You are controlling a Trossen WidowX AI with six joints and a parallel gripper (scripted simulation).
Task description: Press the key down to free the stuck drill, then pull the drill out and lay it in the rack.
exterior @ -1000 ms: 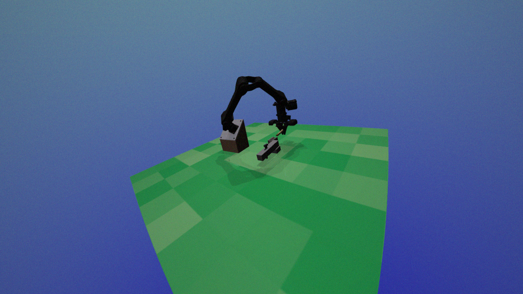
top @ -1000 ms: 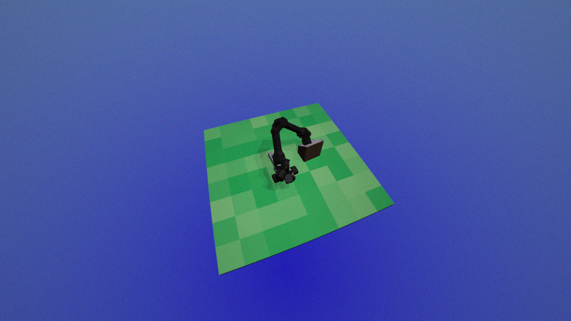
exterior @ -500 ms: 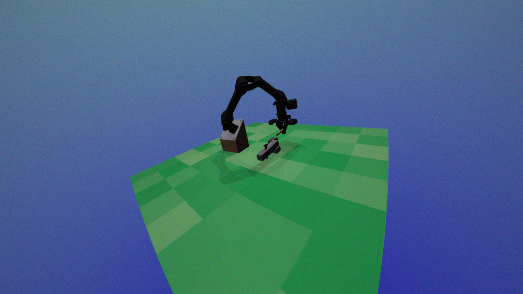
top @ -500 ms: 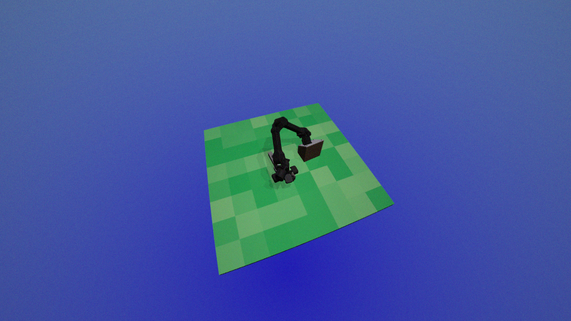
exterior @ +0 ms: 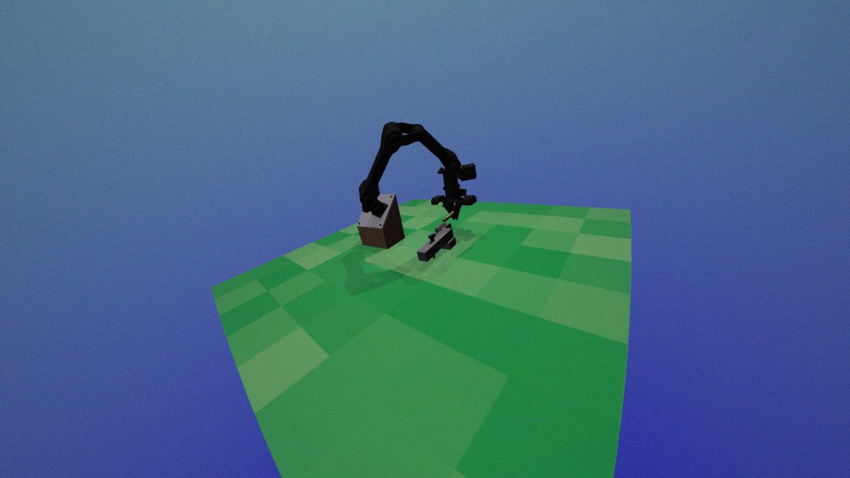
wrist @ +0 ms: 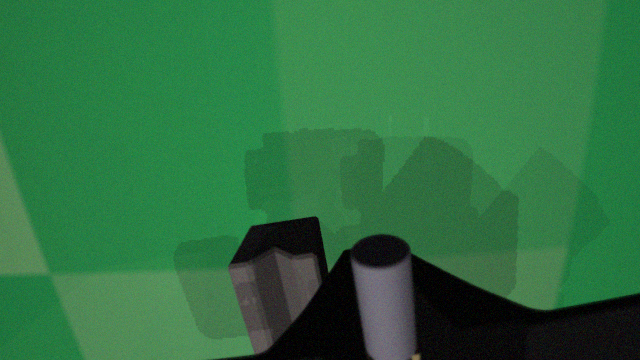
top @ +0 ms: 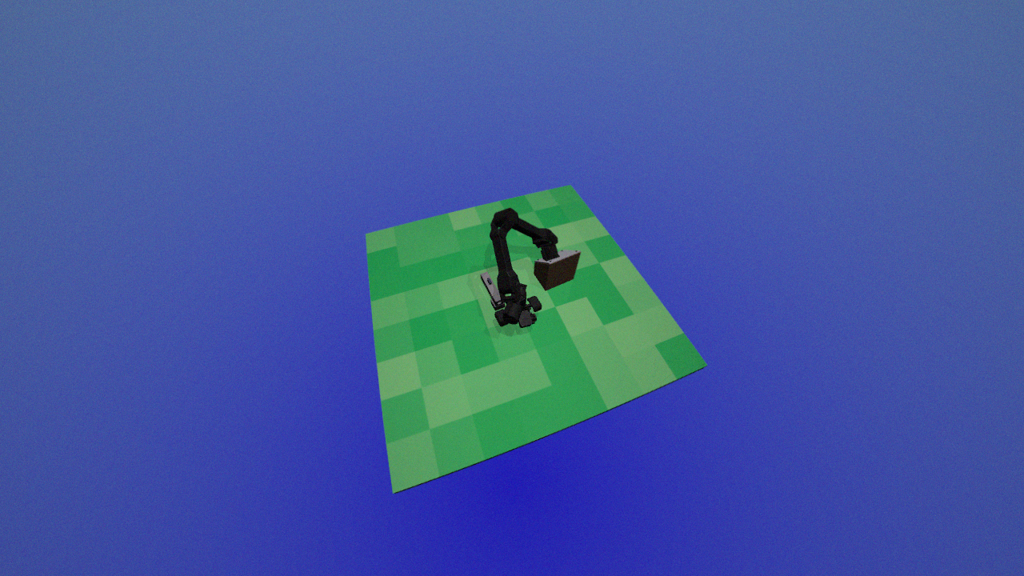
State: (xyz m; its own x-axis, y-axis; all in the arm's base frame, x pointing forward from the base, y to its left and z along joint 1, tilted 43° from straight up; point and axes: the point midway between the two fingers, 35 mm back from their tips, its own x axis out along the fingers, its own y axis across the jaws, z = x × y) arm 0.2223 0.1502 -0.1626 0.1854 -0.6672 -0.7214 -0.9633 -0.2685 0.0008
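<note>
My gripper tip is 40 mm to the left of the drill, 30 mm below it and 10 mm short of it. Round my gripper tip: dark part 220 mm to the right, 80 mm ahead; then rack 50 mm to the right, 40 mm below, 30 mm behind.
</note>
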